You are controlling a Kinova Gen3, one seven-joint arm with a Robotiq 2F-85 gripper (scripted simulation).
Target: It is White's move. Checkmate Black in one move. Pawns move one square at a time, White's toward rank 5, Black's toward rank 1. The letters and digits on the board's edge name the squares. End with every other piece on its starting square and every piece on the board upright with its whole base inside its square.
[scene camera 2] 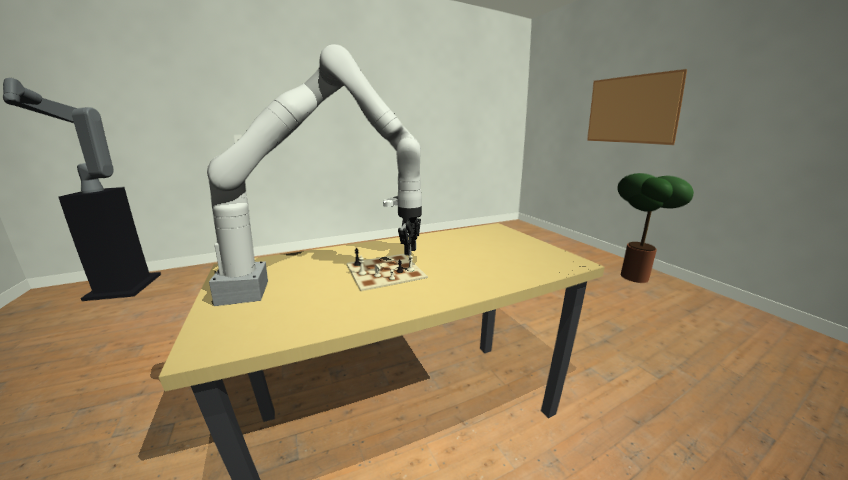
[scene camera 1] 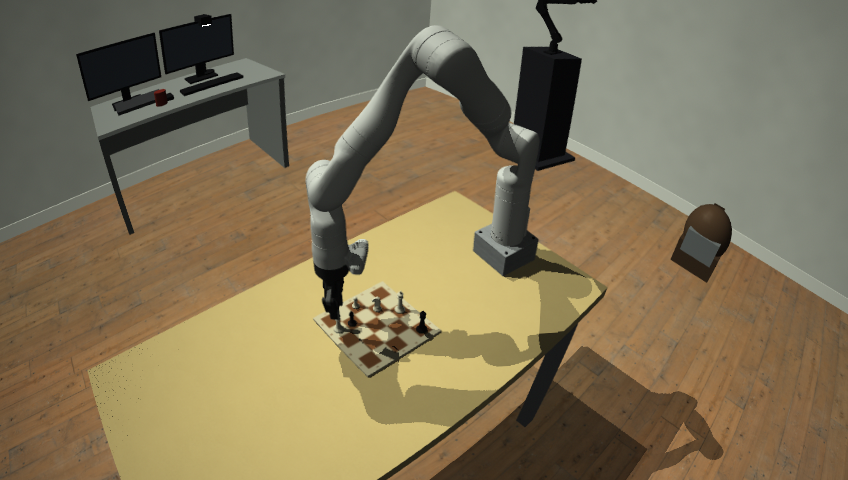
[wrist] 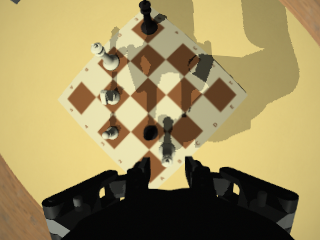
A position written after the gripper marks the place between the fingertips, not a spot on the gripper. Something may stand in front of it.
Note:
In view: the gripper (scene camera 1: pixel 336 311) and a chessboard (scene camera 1: pixel 379 338).
The chessboard shows as well in scene camera 2 (scene camera 2: pixel 368 281) and in the wrist view (wrist: pixel 165 80). The gripper also shows in scene camera 2 (scene camera 2: pixel 410 252) and in the wrist view (wrist: pixel 167 165).

